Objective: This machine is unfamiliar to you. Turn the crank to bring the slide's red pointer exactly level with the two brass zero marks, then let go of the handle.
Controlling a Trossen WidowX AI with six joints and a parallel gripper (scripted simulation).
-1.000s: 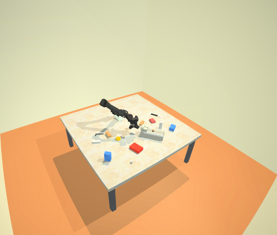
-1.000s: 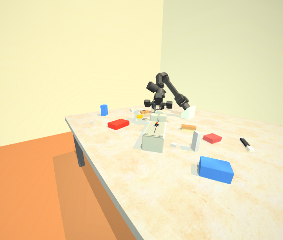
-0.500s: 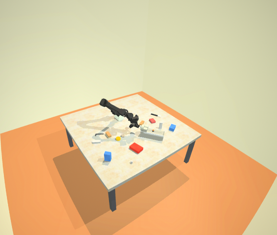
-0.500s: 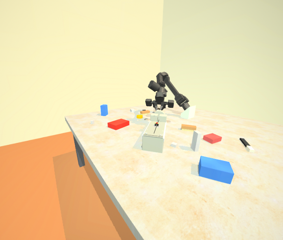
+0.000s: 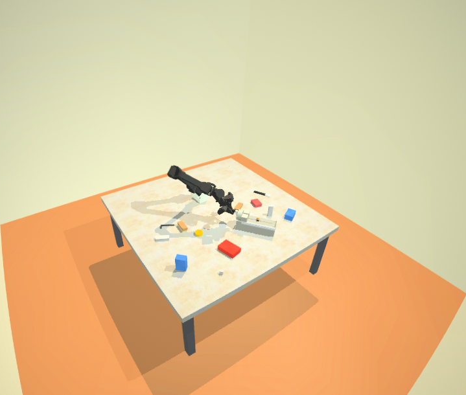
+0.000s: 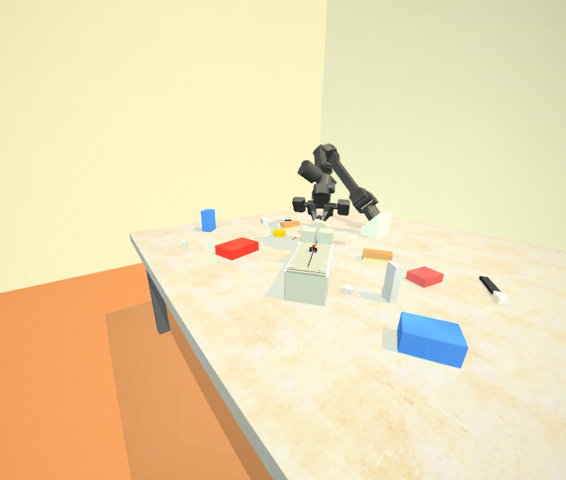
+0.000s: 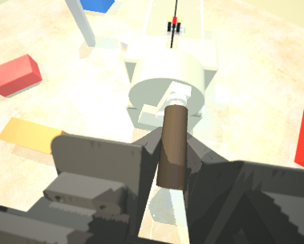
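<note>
The crank lies 10 mm above my gripper tip. Round my gripper tip: brown crank handle (20 mm above, 10 mm to the right, 10 mm behind); then red pointer (120 mm ahead, 110 mm to the left, 10 mm below); then yellow disc (250 mm to the right, 80 mm below, 40 mm behind).
</note>
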